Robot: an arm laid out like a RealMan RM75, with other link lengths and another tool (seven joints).
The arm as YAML. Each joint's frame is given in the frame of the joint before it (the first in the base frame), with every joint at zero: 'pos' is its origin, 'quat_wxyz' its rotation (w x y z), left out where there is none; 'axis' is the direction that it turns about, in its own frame. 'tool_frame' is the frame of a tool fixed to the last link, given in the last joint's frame.
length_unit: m
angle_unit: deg
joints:
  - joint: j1
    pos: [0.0, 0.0, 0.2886]
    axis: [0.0, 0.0, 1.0]
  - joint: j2
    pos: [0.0, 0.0, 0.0]
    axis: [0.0, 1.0, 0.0]
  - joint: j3
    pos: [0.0, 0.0, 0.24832]
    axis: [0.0, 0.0, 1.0]
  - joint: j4
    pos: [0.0, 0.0, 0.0]
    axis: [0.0, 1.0, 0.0]
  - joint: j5
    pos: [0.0, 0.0, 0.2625]
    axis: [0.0, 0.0, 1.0]
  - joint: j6
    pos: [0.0, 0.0, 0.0]
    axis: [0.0, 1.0, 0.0]
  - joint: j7
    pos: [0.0, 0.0, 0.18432]
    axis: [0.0, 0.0, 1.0]
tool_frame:
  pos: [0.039, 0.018, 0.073]
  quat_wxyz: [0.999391, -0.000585, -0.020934, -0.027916]
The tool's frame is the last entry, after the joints.
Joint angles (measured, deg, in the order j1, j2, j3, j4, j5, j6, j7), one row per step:
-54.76, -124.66, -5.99, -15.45, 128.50, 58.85, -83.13
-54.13, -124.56, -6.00, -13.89, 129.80, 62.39, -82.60
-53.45, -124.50, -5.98, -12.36, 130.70, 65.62, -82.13
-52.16, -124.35, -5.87, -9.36, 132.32, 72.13, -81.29
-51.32, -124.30, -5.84, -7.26, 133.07, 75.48, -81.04
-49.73, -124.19, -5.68, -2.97, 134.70, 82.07, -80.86
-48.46, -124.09, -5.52, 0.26, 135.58, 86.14, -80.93
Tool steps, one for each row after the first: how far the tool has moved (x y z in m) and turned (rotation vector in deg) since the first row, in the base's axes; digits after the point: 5 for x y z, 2 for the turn. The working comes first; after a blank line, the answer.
Tool pose at each row, in the base's axes (x y z in m, rotation vector in deg; the steps are taken from these numbers as rounded here):
-0.02930, 0.43180, -0.19710, 133.96, 92.94, 68.04
-0.02903, 0.42790, -0.18685, 134.82, 88.98, 69.44
-0.03032, 0.42466, -0.17691, 135.38, 85.75, 70.85
-0.03321, 0.41643, -0.15684, 136.12, 79.37, 73.36
-0.03844, 0.41363, -0.14527, 136.70, 76.62, 74.60
-0.04963, 0.40574, -0.12337, 137.77, 71.34, 76.11
-0.06101, 0.40149, -0.10857, 138.78, 68.75, 76.77

0.00027, -0.00390, 0.01025, 0.86, -0.99, -2.54
-0.00102, -0.00714, 0.02019, 1.72, -1.92, -4.55
-0.00391, -0.01537, 0.04026, 3.20, -3.85, -8.51
-0.00914, -0.01817, 0.05183, 4.16, -4.51, -10.17
-0.02033, -0.02606, 0.07373, 5.53, -5.50, -13.51
-0.03171, -0.03031, 0.08853, 6.48, -5.60, -15.14

